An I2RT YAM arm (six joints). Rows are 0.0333 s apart.
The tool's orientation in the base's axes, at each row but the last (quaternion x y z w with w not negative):
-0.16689, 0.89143, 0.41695, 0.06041
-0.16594, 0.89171, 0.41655, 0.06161
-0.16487, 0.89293, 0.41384, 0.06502
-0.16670, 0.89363, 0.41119, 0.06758
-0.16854, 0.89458, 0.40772, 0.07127
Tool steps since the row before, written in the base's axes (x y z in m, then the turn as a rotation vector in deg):
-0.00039, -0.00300, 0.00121, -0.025, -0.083, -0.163
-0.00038, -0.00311, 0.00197, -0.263, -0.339, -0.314
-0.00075, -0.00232, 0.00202, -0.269, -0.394, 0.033
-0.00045, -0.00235, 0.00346, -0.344, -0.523, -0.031
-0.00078, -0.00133, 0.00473, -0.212, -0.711, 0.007
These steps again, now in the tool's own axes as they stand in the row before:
0.00081, -0.00078, -0.00306, 0.084, -0.159, 0.043
0.00063, -0.00030, -0.00363, 0.407, -0.338, -0.049
0.00075, 0.00031, -0.00306, 0.339, -0.120, -0.316
0.00010, 0.00120, -0.00403, 0.456, -0.218, -0.370
-0.00020, 0.00281, -0.00410, 0.369, -0.353, -0.538

